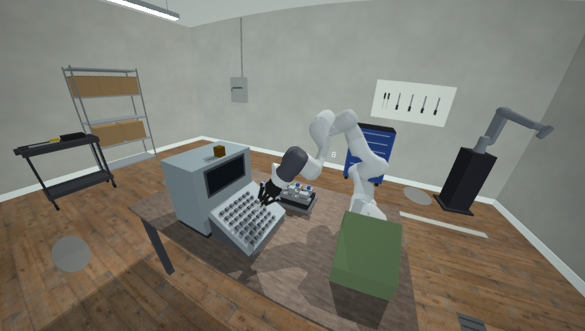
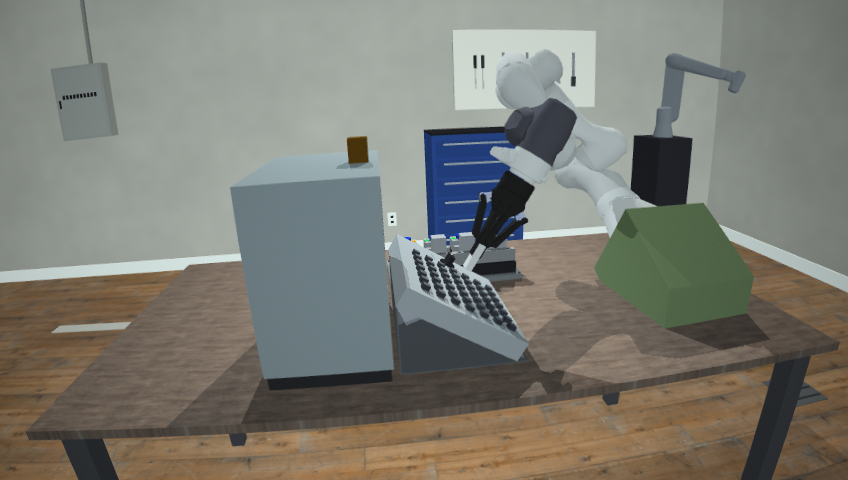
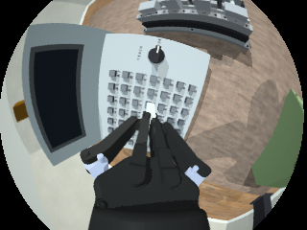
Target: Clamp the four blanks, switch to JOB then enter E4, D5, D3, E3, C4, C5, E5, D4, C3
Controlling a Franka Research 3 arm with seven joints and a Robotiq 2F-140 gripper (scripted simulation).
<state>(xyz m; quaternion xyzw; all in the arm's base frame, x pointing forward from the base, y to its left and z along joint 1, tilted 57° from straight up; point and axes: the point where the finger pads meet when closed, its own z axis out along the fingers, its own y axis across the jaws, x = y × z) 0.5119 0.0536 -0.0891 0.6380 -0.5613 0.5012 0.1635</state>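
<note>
Now: the key D3 70 mm to the left of my hand, 60 mm below it and 50 mm ahead of it. From my hand the other things lie so: black selector knob 130 mm to the right, 50 mm below, 20 mm ahead; sloped keypad 90 mm below, 60 mm ahead, 20 mm to the right.
</note>
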